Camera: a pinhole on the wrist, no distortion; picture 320 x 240 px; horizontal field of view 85.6 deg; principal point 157.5 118.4 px. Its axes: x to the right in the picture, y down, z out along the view. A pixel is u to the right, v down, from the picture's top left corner.
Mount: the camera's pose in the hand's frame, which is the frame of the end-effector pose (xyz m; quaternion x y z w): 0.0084 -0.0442 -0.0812 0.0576 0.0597 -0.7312 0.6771
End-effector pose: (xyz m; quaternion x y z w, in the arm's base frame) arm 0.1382 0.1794 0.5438 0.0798 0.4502 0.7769 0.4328
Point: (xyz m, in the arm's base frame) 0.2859 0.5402 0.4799
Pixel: 203 210
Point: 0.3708 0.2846 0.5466
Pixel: 204 78
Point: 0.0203 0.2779 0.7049
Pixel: outside the picture
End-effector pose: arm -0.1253 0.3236 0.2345 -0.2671 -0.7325 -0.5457 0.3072
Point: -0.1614 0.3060 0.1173
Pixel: 240 5
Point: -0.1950 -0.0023 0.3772
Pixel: behind the camera
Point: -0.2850 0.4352 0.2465
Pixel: 150 210
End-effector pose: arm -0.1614 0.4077 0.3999 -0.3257 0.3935 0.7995 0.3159
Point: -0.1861 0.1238 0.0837
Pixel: behind the camera
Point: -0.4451 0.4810 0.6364
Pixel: outside the picture
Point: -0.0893 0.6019 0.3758
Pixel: 216 136
